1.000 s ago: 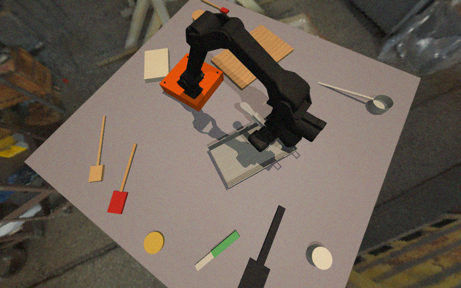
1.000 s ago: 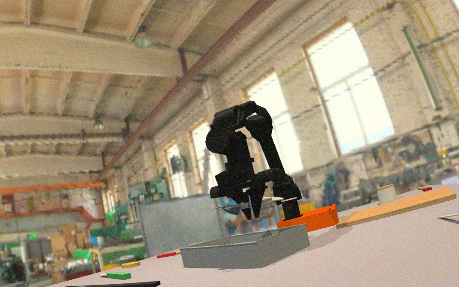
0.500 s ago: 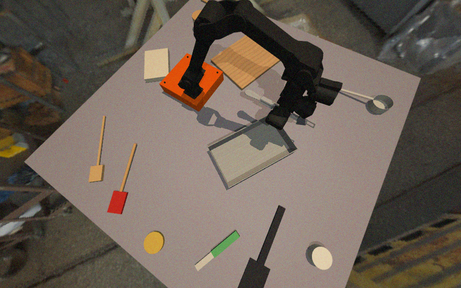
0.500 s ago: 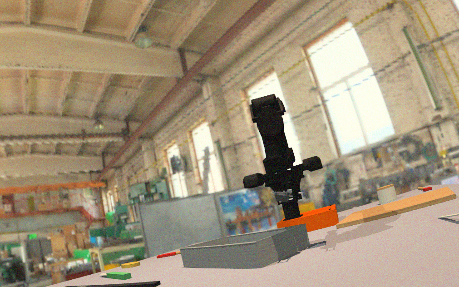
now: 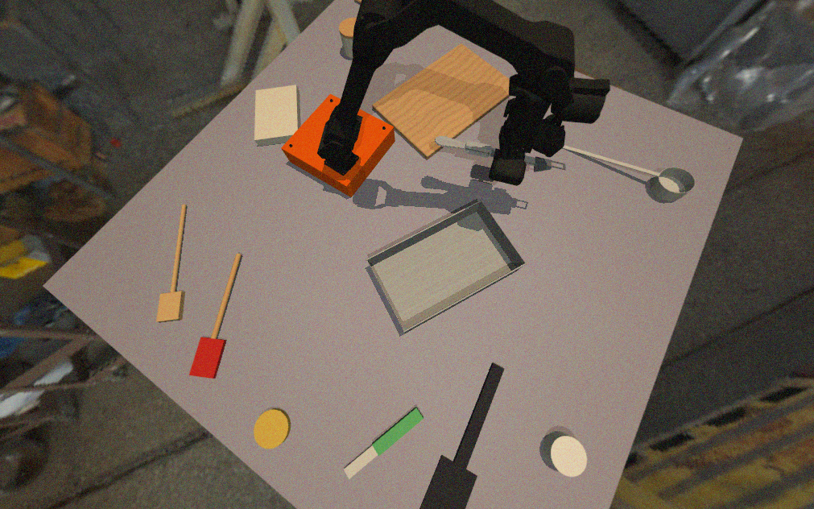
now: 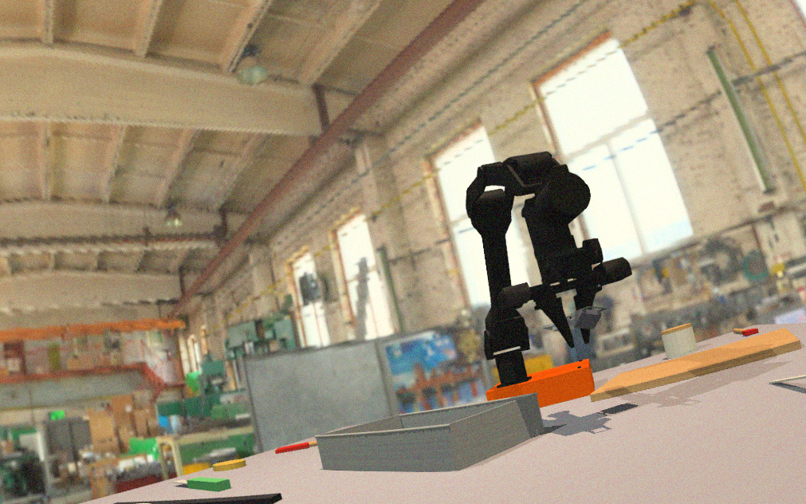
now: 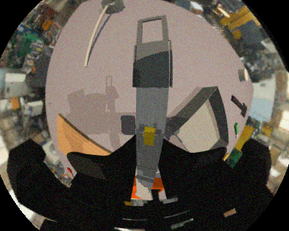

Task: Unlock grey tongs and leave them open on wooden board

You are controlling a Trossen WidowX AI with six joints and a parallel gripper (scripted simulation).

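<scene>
My gripper tip is 260 mm past the wooden board, 190 mm to the right of it and 100 mm above it. From my gripper tip the other things lie so: yellow lock piece: 40 mm above, 20 mm ahead, 10 mm to the left; then cream cylinder: 430 mm to the right, 400 mm ahead, 90 mm below; then grey roasting tin: 250 mm to the right, 80 mm below, 10 mm ahead.
</scene>
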